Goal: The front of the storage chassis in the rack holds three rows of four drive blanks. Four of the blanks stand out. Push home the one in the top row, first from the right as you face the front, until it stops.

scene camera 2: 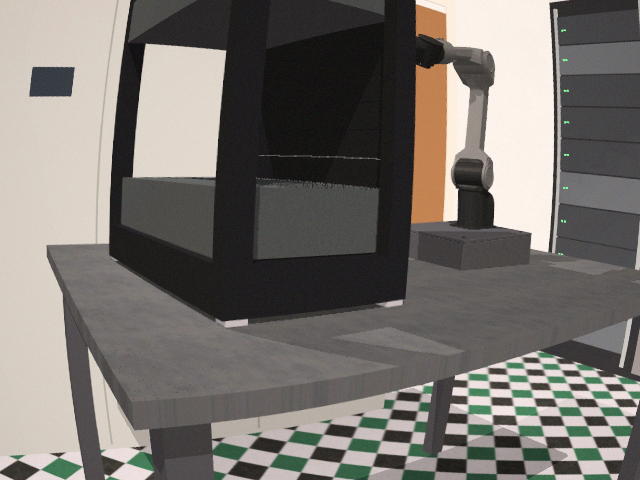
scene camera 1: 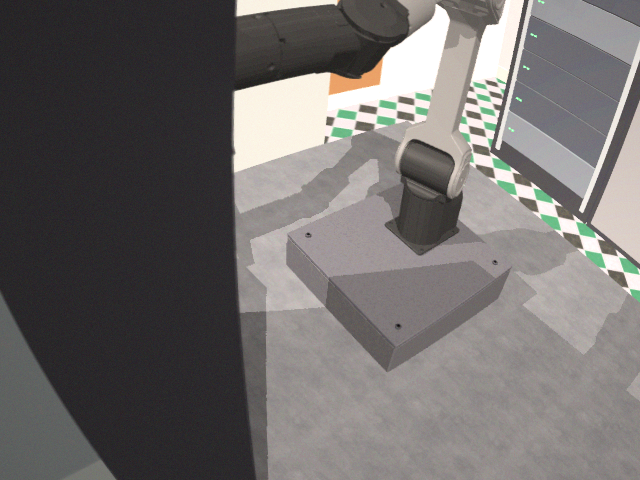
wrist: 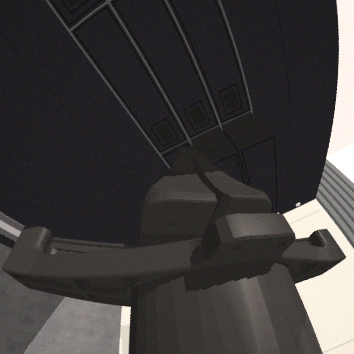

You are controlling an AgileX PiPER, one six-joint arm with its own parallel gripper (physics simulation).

The pictures show: my gripper and a rack.
